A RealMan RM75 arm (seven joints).
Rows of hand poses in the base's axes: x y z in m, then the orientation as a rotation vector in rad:
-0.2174, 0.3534, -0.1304, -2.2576, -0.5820, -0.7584
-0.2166, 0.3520, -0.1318, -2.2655, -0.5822, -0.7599
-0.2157, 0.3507, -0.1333, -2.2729, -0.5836, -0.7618
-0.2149, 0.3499, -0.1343, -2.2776, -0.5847, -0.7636
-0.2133, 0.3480, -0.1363, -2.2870, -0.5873, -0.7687
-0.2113, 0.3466, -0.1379, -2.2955, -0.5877, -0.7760
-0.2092, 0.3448, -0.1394, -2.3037, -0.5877, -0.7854
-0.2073, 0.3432, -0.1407, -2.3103, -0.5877, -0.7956
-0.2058, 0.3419, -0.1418, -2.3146, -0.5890, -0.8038
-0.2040, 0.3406, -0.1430, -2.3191, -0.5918, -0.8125
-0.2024, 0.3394, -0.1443, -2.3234, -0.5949, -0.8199
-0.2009, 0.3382, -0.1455, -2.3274, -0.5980, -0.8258
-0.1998, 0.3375, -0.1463, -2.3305, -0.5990, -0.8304
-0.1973, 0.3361, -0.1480, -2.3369, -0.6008, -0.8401
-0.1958, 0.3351, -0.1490, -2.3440, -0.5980, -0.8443
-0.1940, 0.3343, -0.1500, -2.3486, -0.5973, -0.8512
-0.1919, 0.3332, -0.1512, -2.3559, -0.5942, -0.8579
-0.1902, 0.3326, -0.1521, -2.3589, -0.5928, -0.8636
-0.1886, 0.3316, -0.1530, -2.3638, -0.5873, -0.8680
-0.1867, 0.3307, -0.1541, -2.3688, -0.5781, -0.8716
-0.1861, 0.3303, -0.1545, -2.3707, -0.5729, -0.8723
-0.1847, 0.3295, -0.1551, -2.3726, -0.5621, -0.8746
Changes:
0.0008, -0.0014, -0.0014, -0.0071, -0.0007, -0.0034
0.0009, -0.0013, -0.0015, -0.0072, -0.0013, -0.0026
0.0008, -0.0008, -0.0010, -0.0047, -0.0013, -0.0017
0.0016, -0.0019, -0.0020, -0.0096, -0.0039, -0.0037
0.0020, -0.0014, -0.0016, -0.0080, -0.0049, -0.0054
0.0021, -0.0018, -0.0015, -0.0077, -0.0063, -0.0061
0.0019, -0.0016, -0.0013, -0.0064, -0.0069, -0.0058
0.0015, -0.0013, -0.0011, -0.0048, -0.0060, -0.0034
0.0018, -0.0013, -0.0012, -0.0056, -0.0067, -0.0028
0.0016, -0.0012, -0.0013, -0.0055, -0.0059, -0.0021
0.0015, -0.0012, -0.0012, -0.0051, -0.0048, -0.0015
0.0011, -0.0007, -0.0008, -0.0034, -0.0034, -0.0020
0.0025, -0.0014, -0.0017, -0.0069, -0.0070, -0.0044
0.0015, -0.0010, -0.0010, -0.0053, -0.0018, -0.0058
0.0018, -0.0008, -0.0010, -0.0042, -0.0044, -0.0043
0.0021, -0.0011, -0.0012, -0.0056, -0.0035, -0.0068
0.0017, -0.0006, -0.0009, -0.0025, -0.0035, -0.0037
0.0016, -0.0010, -0.0009, -0.0024, -0.0014, -0.0066
0.0019, -0.0009, -0.0011, -0.0009, 0.0001, -0.0085
0.0006, -0.0004, -0.0004, 0.0004, 0.0009, -0.0041
0.0014, -0.0008, -0.0006, 0.0025, 0.0011, -0.0079

